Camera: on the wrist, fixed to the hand. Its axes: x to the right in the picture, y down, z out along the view.
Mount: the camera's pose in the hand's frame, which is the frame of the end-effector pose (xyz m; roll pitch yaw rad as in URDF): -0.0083 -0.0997 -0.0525 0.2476 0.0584 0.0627
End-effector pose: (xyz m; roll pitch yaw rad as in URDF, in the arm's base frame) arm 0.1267 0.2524 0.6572 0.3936 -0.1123 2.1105
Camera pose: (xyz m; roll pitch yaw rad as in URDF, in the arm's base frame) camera 0.1877 0.2906 0.5701 0.6316 -0.0820 2.1910
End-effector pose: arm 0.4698 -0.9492 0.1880 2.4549 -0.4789 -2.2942
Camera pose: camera 0.5505 -1.0246 0.1641 2.7074 -0.5638 -2.3077
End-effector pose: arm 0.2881 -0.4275 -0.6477 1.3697 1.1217 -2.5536
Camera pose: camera 0.3897 -0.3977 -0.6872 1.7444 1.0675 -2.4086
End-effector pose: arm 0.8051 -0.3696 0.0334 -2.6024 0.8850 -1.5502
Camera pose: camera 0.8651 -0.4376 0.1008 -2.4556 0.8628 -1.6792
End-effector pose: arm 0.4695 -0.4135 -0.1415 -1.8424 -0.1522 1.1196
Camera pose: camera 0.4801 -0.4463 -0.0339 -1.5871 -0.1072 1.0461
